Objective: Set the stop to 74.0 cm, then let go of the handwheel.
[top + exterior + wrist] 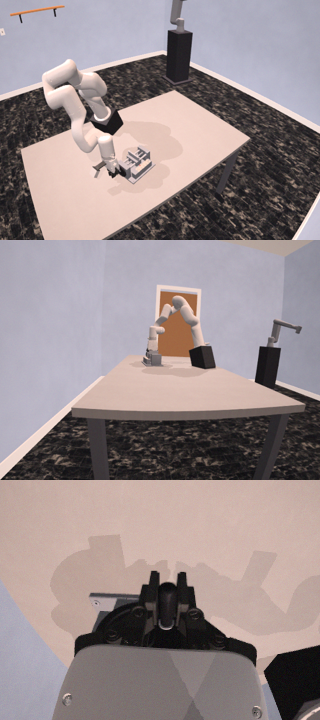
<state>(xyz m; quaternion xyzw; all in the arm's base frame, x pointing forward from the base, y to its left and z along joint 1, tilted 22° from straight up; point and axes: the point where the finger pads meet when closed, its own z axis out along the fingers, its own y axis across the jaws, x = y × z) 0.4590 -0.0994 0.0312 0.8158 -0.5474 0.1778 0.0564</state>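
My gripper is now 30 mm to the right of the black handwheel. The rest, counted from my hand: handwheel knob 10 mm to the left; sliding stop block 20 mm behind, 160 mm to the left, 30 mm above.
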